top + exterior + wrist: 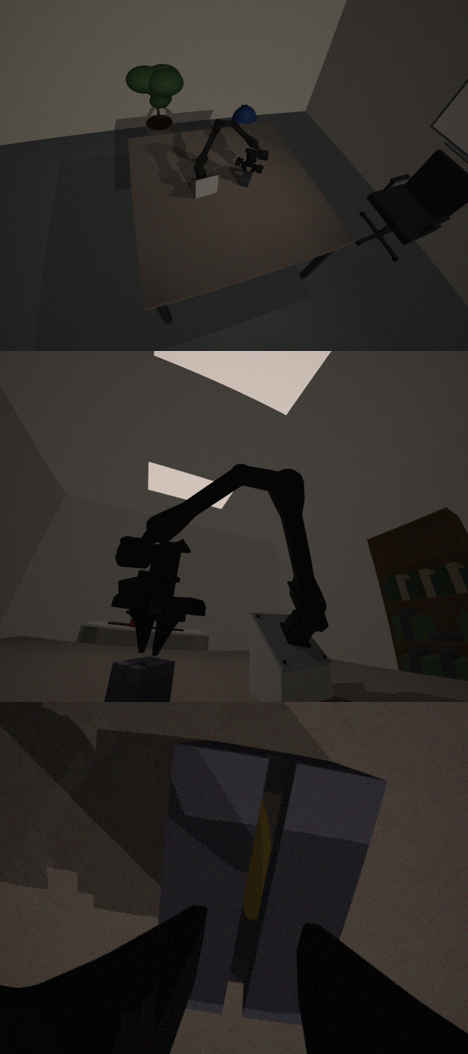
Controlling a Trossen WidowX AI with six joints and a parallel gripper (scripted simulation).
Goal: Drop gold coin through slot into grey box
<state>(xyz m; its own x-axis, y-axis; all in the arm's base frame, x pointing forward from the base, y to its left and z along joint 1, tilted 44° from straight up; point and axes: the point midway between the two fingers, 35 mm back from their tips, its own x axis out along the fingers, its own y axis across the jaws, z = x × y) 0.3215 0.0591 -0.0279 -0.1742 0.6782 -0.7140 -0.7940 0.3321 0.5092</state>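
The gold coin is 50 mm below my gripper tip.
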